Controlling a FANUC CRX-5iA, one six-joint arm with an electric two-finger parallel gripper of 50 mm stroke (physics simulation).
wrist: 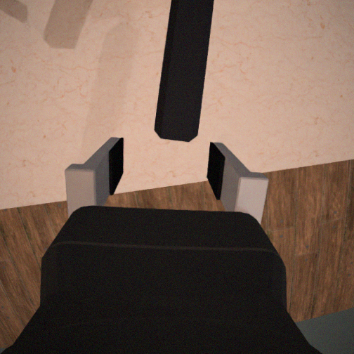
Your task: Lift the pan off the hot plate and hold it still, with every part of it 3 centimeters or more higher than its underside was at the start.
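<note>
The pan's black handle point(184, 70) comes down from the top edge of the wrist view, a little right of the middle, and ends in a blunt tip. The pan's body and the hot plate do not show in this view. My gripper point(165, 157) is open, with its two fingers wide apart and nothing between them. The handle's tip shows just above the gap between the fingertips, nearer the right finger in the view, and does not appear to touch either finger.
The handle is over a pale, veined counter top point(280, 100), with soft shadows at the upper left. The counter's front edge crosses the view behind the fingers. Brown wooden floor point(310, 230) shows beyond it, and a dark green patch point(332, 332) at the lower right.
</note>
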